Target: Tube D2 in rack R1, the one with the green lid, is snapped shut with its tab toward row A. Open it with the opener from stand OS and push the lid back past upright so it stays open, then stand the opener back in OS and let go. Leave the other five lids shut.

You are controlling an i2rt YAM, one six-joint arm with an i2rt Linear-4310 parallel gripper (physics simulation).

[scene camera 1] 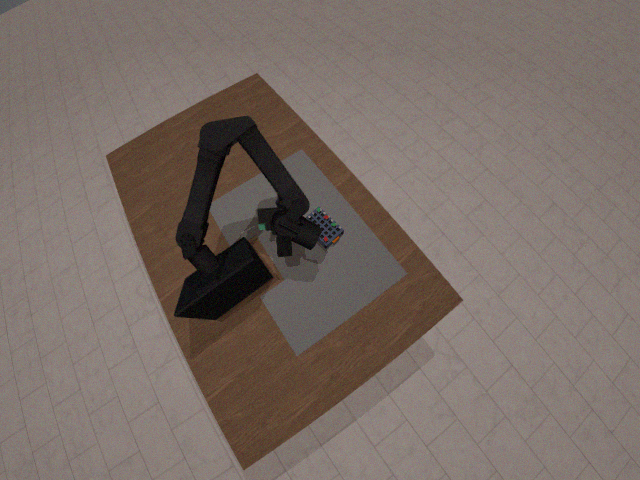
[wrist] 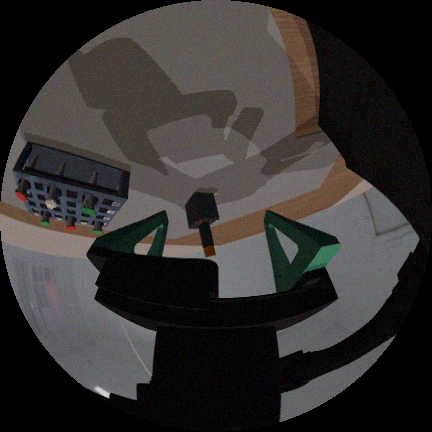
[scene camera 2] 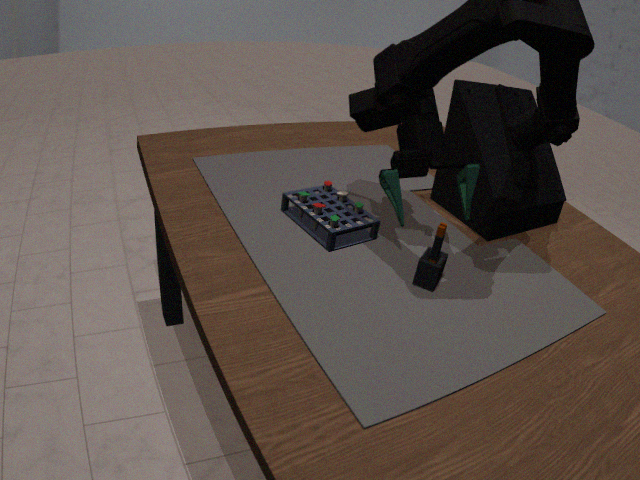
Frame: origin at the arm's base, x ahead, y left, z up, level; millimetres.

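Where they show: gripper, fingertip midpoint: [wrist: 215, 215] [scene camera 2: 436, 223]; arm's base, origin of the base link: [scene camera 1: 213, 271] [scene camera 2: 516, 136].
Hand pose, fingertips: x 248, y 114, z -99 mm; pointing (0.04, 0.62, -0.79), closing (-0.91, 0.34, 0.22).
Things, the pixels of their top centre, and the offset from my fingertips. Level surfaces: height alone.
- opener, middle of its top: [scene camera 2: 442, 225] [wrist: 210, 255] dx +38, dy +57, dz +33 mm
- blue-grey rack R1, middle of its top: [wrist: 58, 217] [scene camera 2: 329, 197] [scene camera 1: 323, 224] dx +115, dy -111, dz -10 mm
- grey mat, its level: dz -52 mm
- wooden table, its level: dz -55 mm
My gripper [scene camera 2: 435, 222] [wrist: 215, 215] is open and empty, its green fingers wide apart above the mat. The opener [scene camera 2: 438, 243] [wrist: 205, 235], dark with an orange top, stands in the small dark stand OS [scene camera 2: 430, 272] [wrist: 201, 211]. In the wrist view it shows between and beyond the fingers, not gripped. The blue-grey rack R1 [scene camera 2: 355, 239] [wrist: 107, 183] holds tubes with red, white and green lids, which look shut. Green lids show in scene camera 2: one [scene camera 2: 303, 194], another [scene camera 2: 334, 218] and a third [scene camera 2: 359, 206]. The labels are too small to tell which is D2.
The grey mat [scene camera 1: 341, 294] [scene camera 2: 361, 351] lies on the wooden table [scene camera 1: 361, 335] [scene camera 2: 516, 423]. The black arm base [scene camera 1: 227, 281] [scene camera 2: 501, 170] stands at the mat's edge. In the wrist view the rack is left of the opener stand. The arm covers part of the rack in scene camera 1.
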